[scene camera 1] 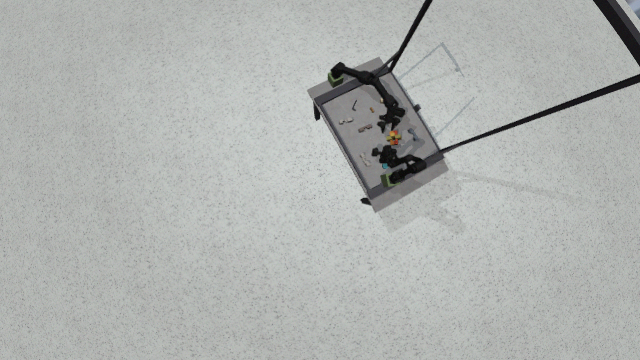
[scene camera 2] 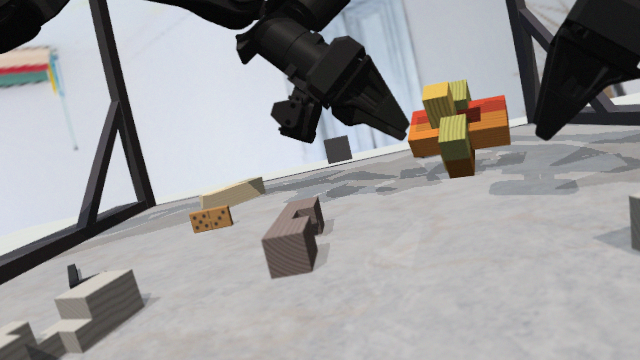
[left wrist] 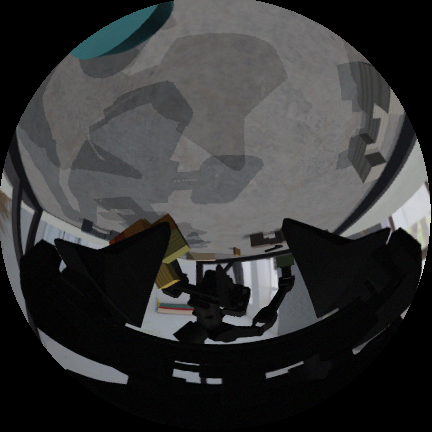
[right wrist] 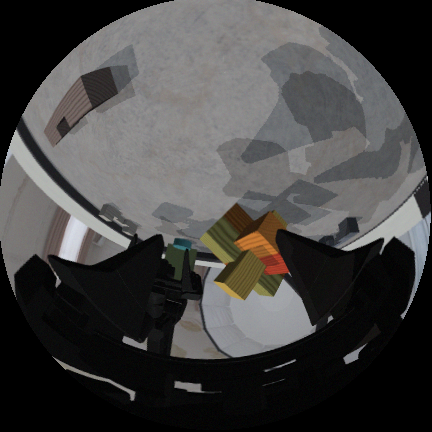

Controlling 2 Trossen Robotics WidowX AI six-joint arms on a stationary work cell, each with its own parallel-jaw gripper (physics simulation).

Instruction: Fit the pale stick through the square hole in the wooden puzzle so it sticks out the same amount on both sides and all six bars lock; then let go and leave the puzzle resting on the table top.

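The wooden puzzle, with orange, red, yellow, olive and brown bars, is upright with its brown end lowest; a dark opening shows on top. A pale wooden stick lies on the table behind the domino in scene camera 2, apart from the puzzle. My right gripper is open and empty, its fingertips close beside the puzzle. My left gripper is open and empty, on the puzzle's other side. Its second finger is unclear in scene camera 2.
An orange domino, a brown notched block and grey notched blocks lie around. A teal round thing is near the left arm's base.
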